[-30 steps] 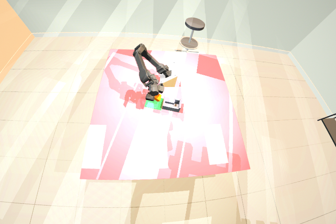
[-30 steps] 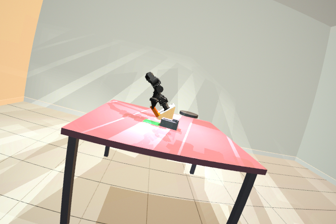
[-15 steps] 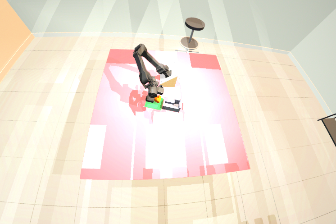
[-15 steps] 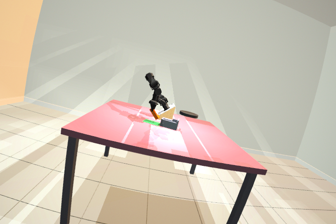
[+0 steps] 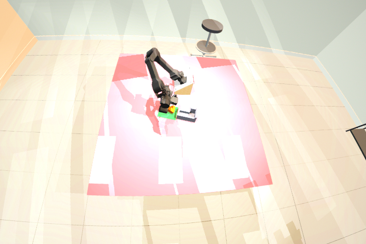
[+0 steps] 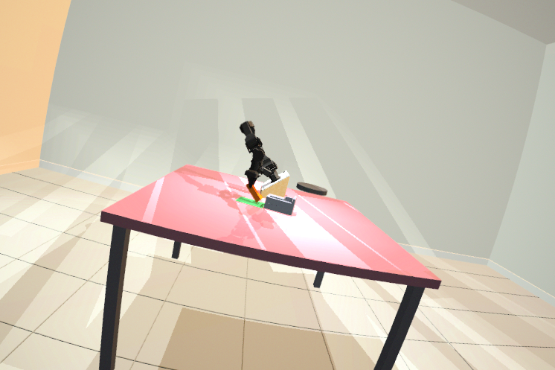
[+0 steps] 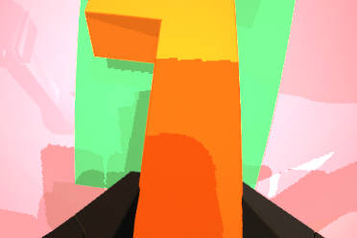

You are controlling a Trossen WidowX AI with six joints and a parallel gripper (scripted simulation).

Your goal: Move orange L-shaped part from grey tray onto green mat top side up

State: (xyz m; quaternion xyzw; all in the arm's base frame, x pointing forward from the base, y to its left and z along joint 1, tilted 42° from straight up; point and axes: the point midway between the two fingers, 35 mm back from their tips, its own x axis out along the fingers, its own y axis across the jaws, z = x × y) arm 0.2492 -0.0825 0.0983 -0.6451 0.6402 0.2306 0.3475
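Now: the orange L-shaped part 30 mm to the left of my gripper tip, 30 mm below it and 10 mm behind it. Round my gripper tip: green mat (90 mm below, 20 mm to the left).
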